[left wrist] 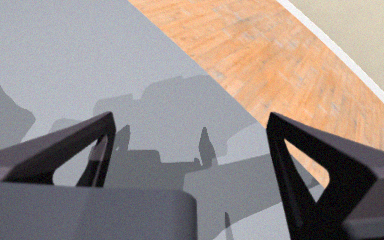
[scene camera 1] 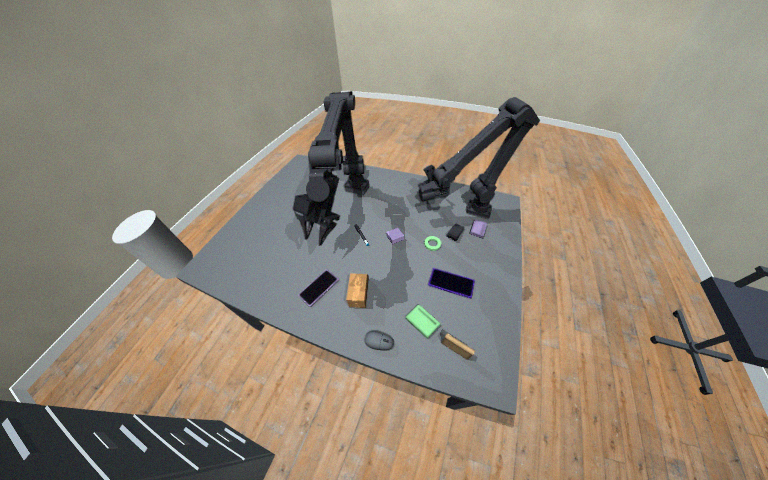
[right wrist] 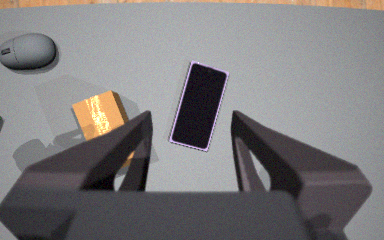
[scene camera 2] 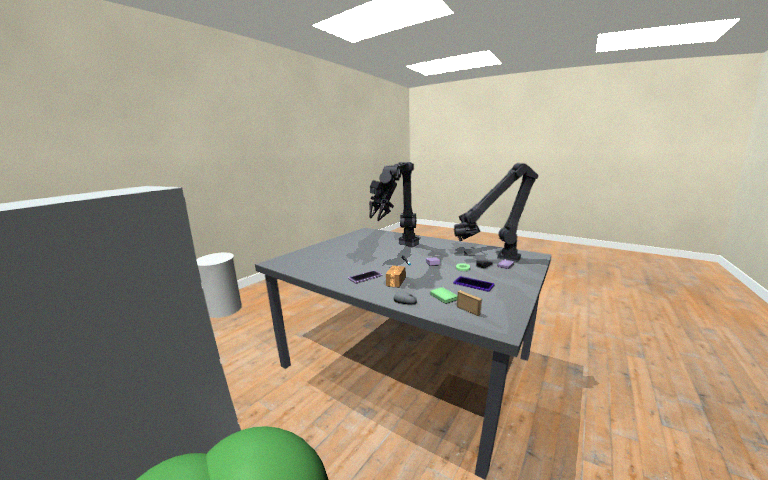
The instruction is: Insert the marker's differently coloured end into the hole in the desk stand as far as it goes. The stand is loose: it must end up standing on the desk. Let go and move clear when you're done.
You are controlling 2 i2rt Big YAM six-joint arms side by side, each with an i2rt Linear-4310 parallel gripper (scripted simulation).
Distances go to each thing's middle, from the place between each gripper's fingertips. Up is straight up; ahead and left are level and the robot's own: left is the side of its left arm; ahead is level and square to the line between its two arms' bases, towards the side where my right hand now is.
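My right gripper is 28 cm above the orange-brown desk stand [right wrist: 97, 115], 10 cm to the right of it and 2 cm past it.
The orange-brown desk stand is 9 cm below my left hand, 15 cm to the right of it and 62 cm ahead of it. Going by its middle, the orange-brown desk stand is nearer to my right gripper than to my left hand.
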